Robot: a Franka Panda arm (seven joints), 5 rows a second.
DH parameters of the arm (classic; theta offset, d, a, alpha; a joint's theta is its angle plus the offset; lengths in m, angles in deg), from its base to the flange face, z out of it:
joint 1: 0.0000 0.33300 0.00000 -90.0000
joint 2: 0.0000 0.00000 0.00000 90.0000
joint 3: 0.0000 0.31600 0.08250 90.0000
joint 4: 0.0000 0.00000 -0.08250 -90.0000
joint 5: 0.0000 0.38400 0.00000 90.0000
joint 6: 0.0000 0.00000 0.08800 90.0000
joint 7: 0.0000 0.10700 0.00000 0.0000
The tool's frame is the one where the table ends.
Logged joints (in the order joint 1, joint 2, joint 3, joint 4, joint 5, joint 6, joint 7), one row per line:
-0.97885 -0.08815 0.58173 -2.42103 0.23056 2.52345 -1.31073
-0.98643 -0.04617 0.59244 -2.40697 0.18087 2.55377 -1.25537
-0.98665 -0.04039 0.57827 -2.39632 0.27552 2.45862 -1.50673
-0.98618 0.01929 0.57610 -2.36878 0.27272 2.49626 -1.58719
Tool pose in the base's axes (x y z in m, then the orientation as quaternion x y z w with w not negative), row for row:
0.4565 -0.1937 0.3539 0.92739 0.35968 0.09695 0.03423
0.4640 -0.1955 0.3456 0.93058 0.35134 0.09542 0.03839
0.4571 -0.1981 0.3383 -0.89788 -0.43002 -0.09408 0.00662
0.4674 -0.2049 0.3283 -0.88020 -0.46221 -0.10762 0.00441
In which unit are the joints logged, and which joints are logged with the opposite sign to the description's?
The joints are logged in radians. Opposite sign: none.
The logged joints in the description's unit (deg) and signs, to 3 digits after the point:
-56.084 -5.051 33.331 -138.715 13.210 144.583 -75.099
-56.518 -2.645 33.944 -137.909 10.363 146.320 -71.927
-56.531 -2.314 33.132 -137.299 15.786 140.869 -86.329
-56.504 1.105 33.008 -135.721 15.626 143.025 -90.939

